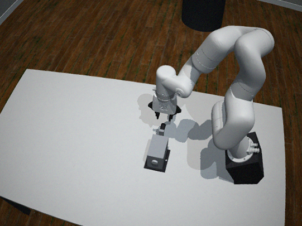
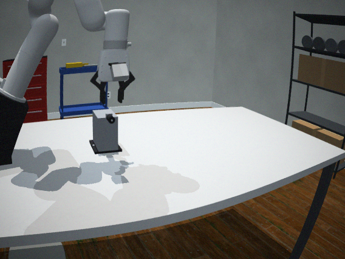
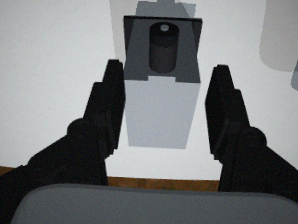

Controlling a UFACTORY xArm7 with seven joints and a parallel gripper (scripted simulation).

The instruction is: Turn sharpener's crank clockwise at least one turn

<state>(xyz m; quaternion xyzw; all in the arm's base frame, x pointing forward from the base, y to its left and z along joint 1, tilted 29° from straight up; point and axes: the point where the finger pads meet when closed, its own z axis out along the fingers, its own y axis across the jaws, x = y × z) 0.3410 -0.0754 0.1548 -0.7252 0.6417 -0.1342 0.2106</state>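
Now: the dark crank knob 20 mm to the left of my hand and 80 mm below it.
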